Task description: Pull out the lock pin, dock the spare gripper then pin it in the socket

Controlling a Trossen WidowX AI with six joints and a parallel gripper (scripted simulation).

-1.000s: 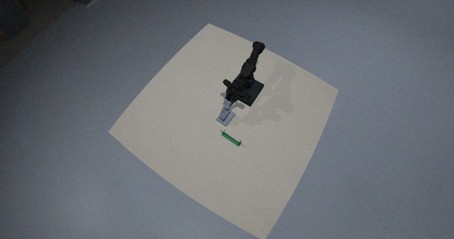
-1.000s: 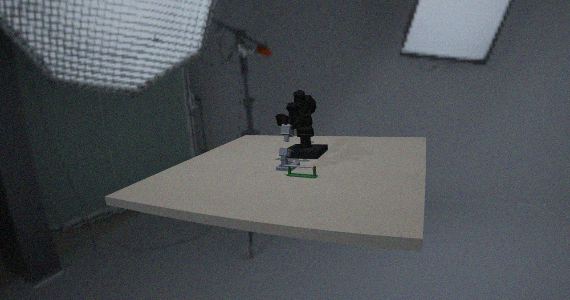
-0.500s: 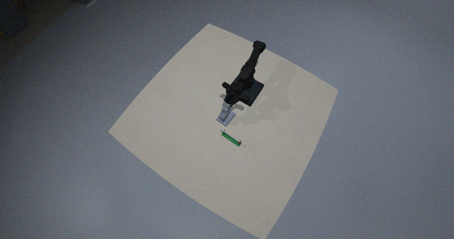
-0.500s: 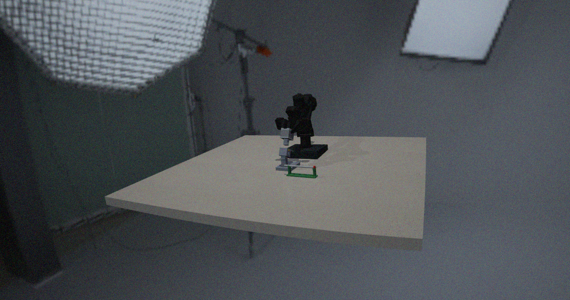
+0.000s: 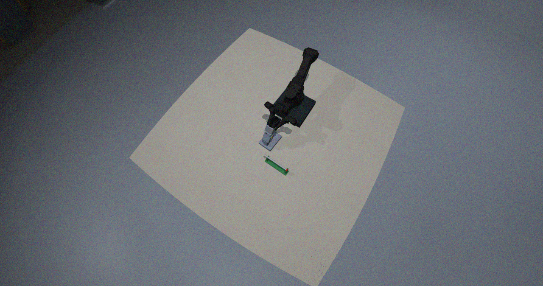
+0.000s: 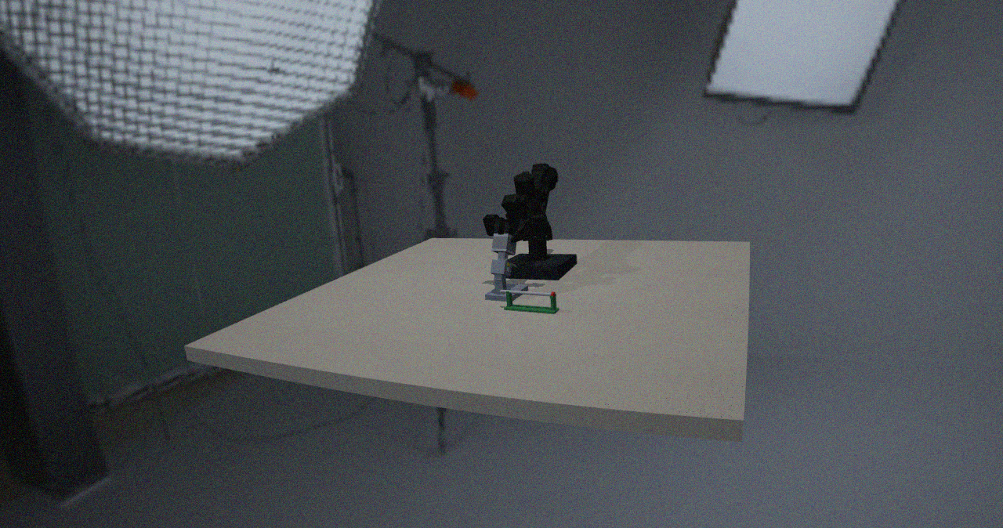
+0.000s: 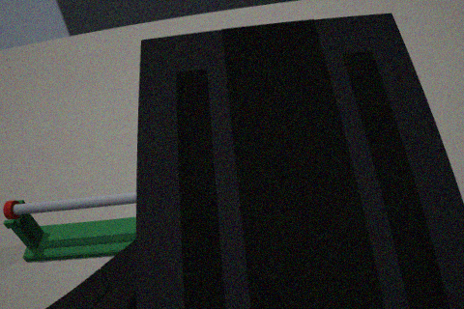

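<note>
Now: the green rack 110 mm ahead of my gripper tip, 110 mm to the left of it and 130 mm below it. Round my gripper tip: grey mount (10 mm ahead, 100 mm below); then spare gripper (10 mm below).
</note>
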